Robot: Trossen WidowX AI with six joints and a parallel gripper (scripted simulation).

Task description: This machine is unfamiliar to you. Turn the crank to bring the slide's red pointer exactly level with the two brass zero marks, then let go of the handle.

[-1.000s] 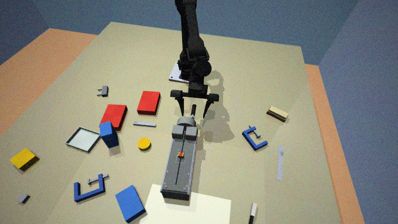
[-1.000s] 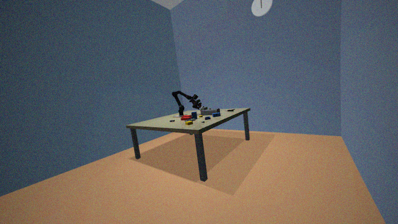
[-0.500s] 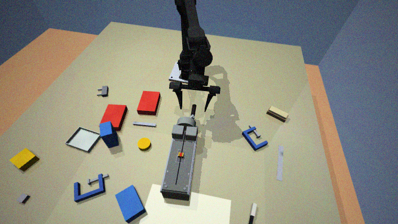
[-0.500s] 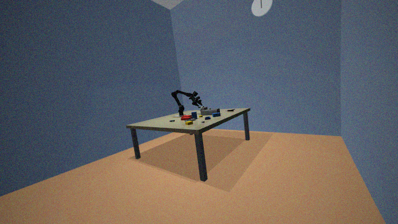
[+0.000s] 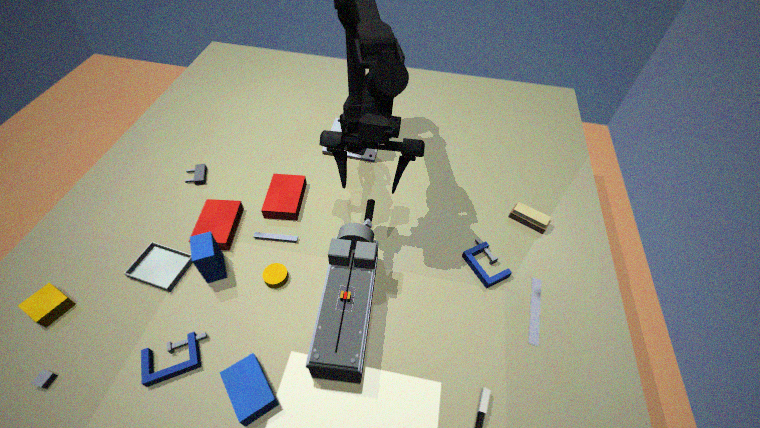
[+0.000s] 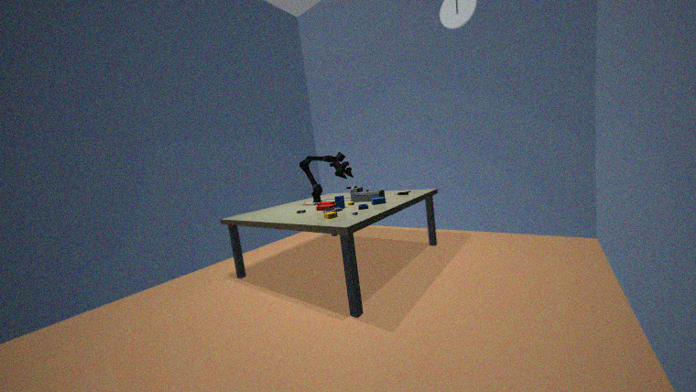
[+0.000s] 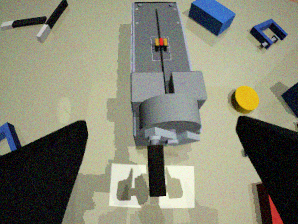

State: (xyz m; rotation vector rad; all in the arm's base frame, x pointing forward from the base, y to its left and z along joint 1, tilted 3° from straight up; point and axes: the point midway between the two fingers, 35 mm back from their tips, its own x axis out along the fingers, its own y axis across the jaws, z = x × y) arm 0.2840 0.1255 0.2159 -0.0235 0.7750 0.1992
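Right now the dark crank handle is 2 cm behind my gripper tip and 8 cm below it. From my gripper tip the other things lie so: tan block 20 cm behind, 34 cm to the left, 18 cm below; then red pointer 16 cm ahead, 1 cm to the left, 11 cm below; then grey strip 3 cm ahead, 37 cm to the left, 19 cm below.
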